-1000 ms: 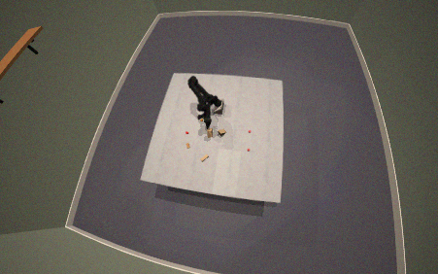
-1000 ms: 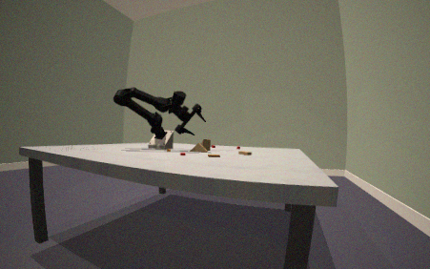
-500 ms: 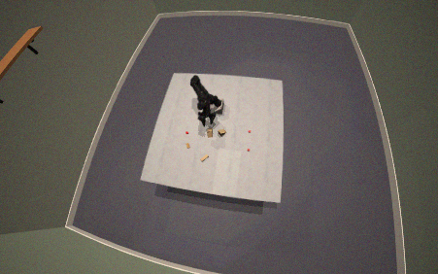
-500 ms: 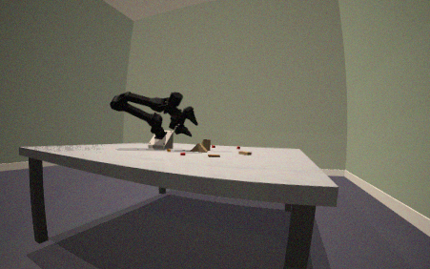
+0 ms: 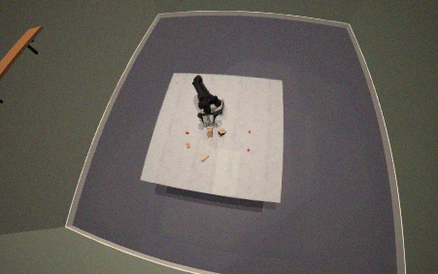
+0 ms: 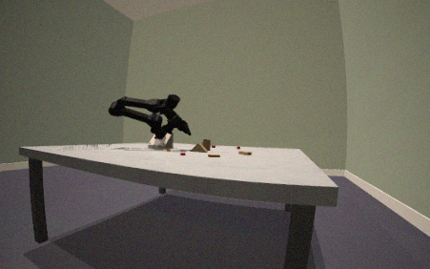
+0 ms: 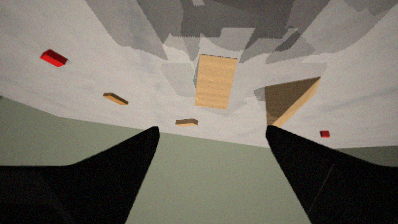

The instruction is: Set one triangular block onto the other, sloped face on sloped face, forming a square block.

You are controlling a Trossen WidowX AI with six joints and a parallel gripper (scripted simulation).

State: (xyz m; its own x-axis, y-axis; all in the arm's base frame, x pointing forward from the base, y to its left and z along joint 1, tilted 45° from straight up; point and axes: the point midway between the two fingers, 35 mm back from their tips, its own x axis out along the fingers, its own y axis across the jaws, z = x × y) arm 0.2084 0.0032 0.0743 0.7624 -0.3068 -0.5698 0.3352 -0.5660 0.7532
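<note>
The orange piece is 100 mm to the right of my gripper tip, 90 mm below it and 60 mm behind it.
</note>
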